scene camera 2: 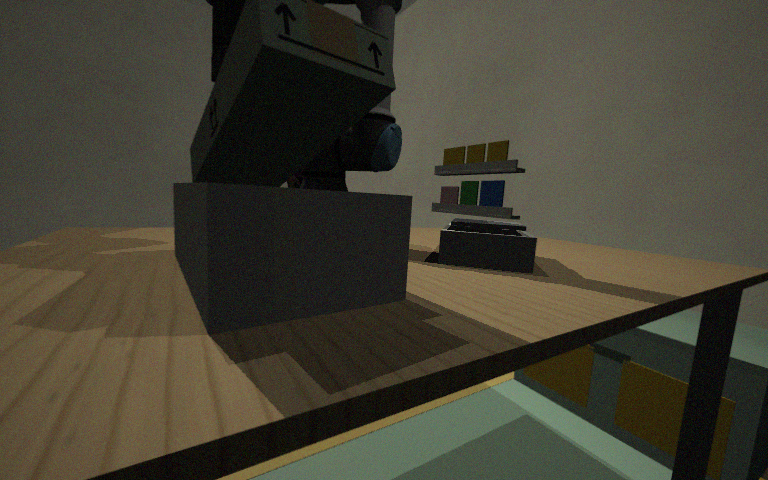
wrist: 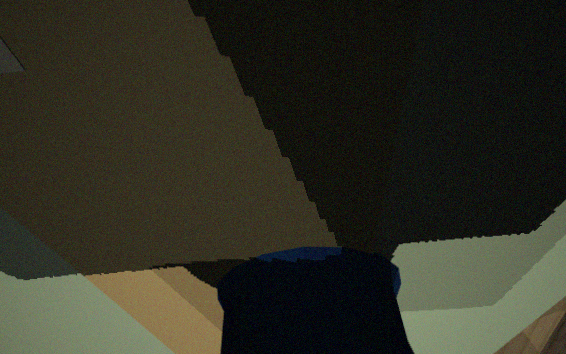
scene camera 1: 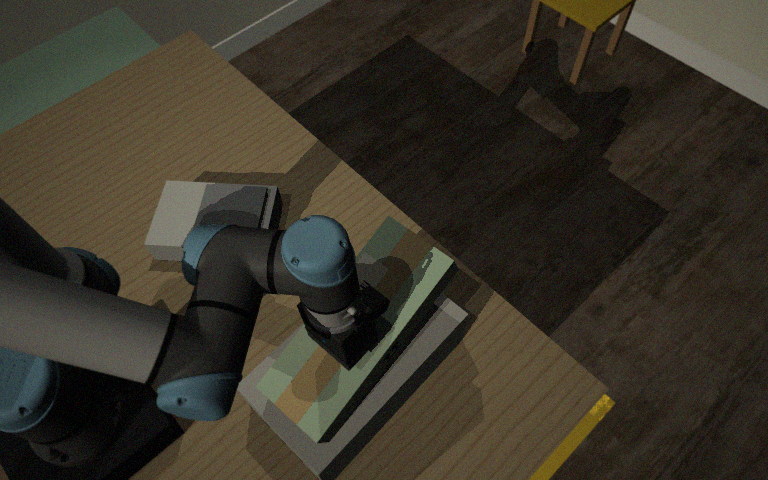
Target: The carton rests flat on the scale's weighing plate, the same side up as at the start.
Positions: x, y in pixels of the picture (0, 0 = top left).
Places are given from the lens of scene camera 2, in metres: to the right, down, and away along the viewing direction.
green carton (scene camera 2: 289, 85): -0.09, -0.14, 0.30
grey block (scene camera 2: 251, 255): -0.11, 0.01, 0.27
scale (scene camera 2: 499, 245): 0.20, 0.01, 0.57
The marked spots on the green carton and the scale are 0.43 m apart.
